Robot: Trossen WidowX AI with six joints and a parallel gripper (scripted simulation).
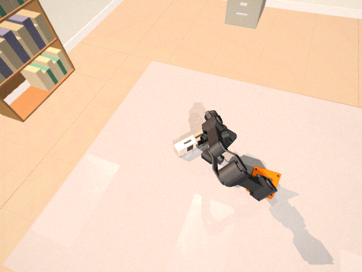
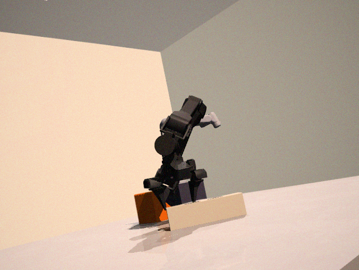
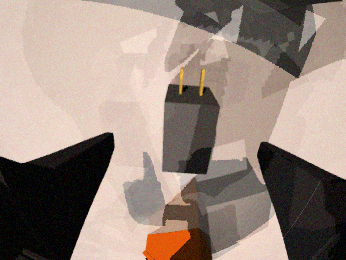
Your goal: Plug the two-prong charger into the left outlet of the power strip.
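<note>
My gripper tip is now 2 cm above the dark grey charger, 1 cm to the left of it and 1 cm short of it.
</note>
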